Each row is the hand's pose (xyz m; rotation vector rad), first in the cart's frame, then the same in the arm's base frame.
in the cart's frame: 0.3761 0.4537 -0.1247 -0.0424 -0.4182 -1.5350
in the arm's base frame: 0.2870 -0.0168 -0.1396 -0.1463 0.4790 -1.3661
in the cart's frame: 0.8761 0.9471 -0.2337 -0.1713 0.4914 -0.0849
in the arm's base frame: 0.6288 0.5936 -0.2660 0.2583 1.1538 0.2242
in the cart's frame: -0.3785 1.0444 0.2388 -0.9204 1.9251 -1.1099
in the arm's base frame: -0.0468 0.1619 0.8129 -1.1994 2.4655 -0.2196
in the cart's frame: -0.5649 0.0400 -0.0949 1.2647 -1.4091 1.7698
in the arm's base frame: -0.4441 -0.6431 0.2220 1.9954 -1.3886 0.9156
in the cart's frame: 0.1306 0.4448 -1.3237 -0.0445 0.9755 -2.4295
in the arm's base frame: -0.6560 0.3778 -0.8126 -0.7634 1.7646 -2.0167
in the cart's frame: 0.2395 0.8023 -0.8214 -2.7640 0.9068 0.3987
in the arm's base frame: -0.2411 0.5260 -0.3679 -2.2446 0.6277 1.4180
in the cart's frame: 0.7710 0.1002 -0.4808 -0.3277 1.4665 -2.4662
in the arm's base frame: 0.3558 -0.0847 -0.7708 -1.1763 2.1412 -1.8828
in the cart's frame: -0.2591 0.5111 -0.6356 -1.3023 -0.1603 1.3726
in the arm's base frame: -0.5250 0.0644 -0.0955 -0.3983 -0.1008 1.6783
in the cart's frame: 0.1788 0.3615 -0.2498 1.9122 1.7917 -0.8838
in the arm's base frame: 0.0511 -0.1017 -0.1549 -1.4776 -2.1426 0.9838
